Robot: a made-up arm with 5 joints.
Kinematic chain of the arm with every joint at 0, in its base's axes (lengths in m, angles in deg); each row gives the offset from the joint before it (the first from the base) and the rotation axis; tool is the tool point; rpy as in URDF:
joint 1: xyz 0.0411 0 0.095 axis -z
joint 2: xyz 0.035 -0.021 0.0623 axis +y
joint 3: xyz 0.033 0 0.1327 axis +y
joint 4: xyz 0.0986 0 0.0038 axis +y
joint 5: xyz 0.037 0.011 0 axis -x
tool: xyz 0 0 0 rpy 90 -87.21 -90
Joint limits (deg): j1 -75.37..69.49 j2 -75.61..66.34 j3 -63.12..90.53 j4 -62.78..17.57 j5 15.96..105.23
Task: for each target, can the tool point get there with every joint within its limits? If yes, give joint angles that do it. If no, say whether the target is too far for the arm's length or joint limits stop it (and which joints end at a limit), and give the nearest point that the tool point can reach.
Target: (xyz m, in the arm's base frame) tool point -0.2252 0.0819 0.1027
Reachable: no: joint limits stop it (at a limit: joint 2, joint 3, joint 4) | nearest point -0.1468 0.0578 0.2709 | short by 0.187 m
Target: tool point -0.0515 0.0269 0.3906
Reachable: yes | joints 22.16 -53.29 -50.08 -15.23 74.13
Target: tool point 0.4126 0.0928 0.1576
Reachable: no: too far | nearest point 0.3369 0.0739 0.1659 | short by 0.078 m
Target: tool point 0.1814 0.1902 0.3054
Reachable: yes | joints -56.01 21.75 -24.25 -49.01 73.00
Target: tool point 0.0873 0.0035 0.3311
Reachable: yes | joints -16.83 -55.68 36.54 -56.26 65.62
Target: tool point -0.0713 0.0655 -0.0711
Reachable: no: joint limits stop it (at a limit: joint 1, joint 2) | nearest point 0.0775 0.0997 0.0608 | short by 0.202 m
